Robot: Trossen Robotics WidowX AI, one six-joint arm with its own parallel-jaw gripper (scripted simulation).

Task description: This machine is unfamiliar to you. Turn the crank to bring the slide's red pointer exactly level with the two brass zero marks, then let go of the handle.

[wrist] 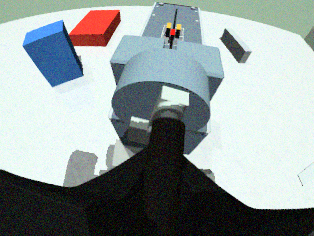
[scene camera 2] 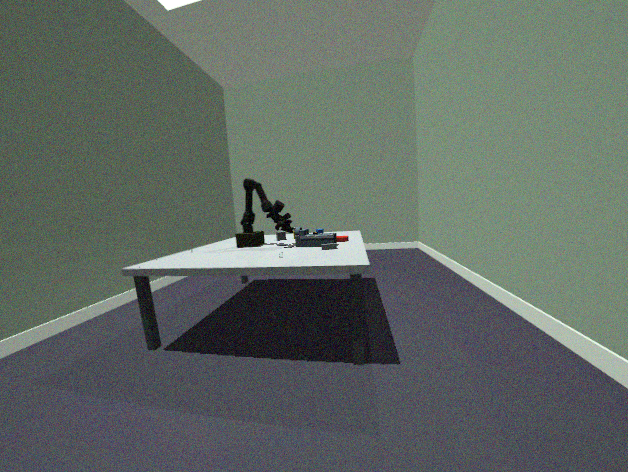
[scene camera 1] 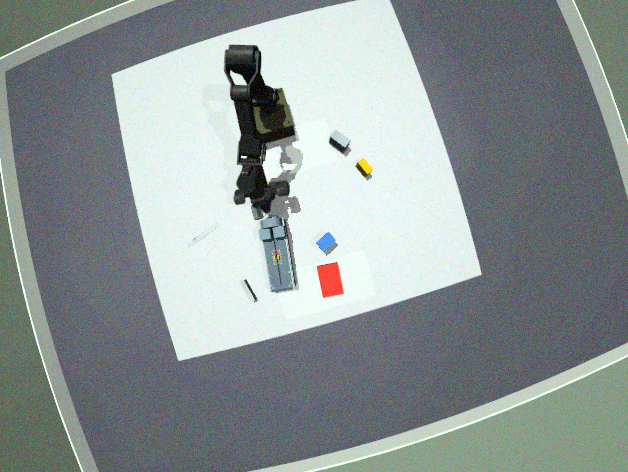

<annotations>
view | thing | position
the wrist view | my gripper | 161, 155
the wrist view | flat red block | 93, 30
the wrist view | blue block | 51, 49
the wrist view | slide machine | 141, 65
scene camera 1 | my gripper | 267, 211
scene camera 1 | slide machine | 273, 234
</annotations>
